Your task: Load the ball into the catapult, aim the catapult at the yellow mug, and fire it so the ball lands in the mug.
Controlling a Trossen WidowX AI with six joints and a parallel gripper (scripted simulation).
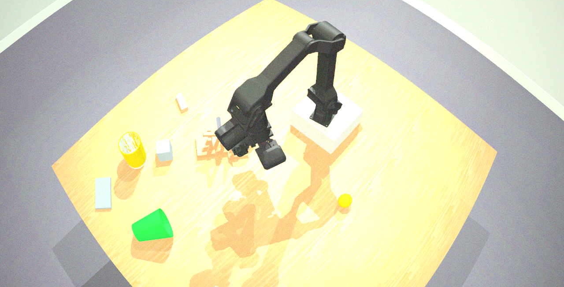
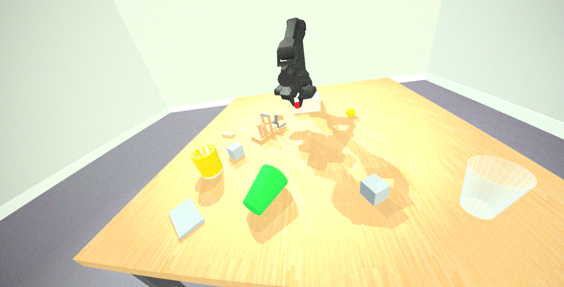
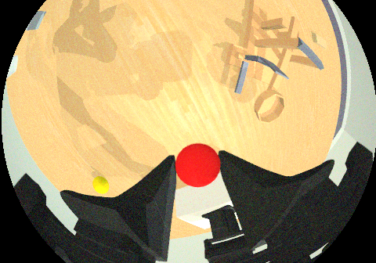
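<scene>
The wooden catapult lies 130 mm to the right of my gripper tip, 60 mm below it and 10 mm behind it. Round my gripper tip: red ball: 10 mm above; yellow ball: 270 mm to the left, 90 mm below, 20 mm behind; small tan block: 390 mm to the right, 110 mm below, 60 mm behind.
</scene>
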